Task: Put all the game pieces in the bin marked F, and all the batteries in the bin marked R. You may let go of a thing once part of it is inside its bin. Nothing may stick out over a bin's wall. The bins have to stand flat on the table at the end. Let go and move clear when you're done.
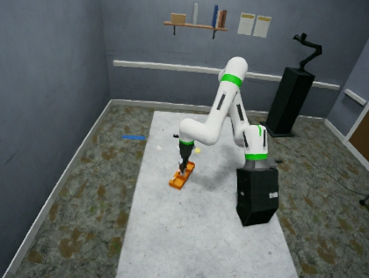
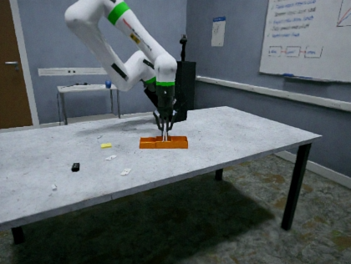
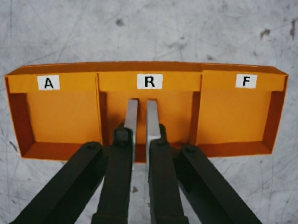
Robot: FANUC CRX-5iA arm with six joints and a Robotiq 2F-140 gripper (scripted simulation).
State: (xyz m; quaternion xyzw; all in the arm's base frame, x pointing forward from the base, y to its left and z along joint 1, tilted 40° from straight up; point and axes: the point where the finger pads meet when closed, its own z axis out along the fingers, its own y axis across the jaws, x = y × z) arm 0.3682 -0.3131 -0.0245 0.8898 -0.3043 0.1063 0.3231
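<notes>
The orange bin block is 30 mm below my hand and 10 mm to the right of it. The rest, counted from my hand: white domino 310 mm to the right, 140 mm ahead, 50 mm below; yellow flat piece 250 mm to the right, 170 mm behind, 50 mm below; black battery 450 mm to the right, 40 mm below, 30 mm behind.
</notes>
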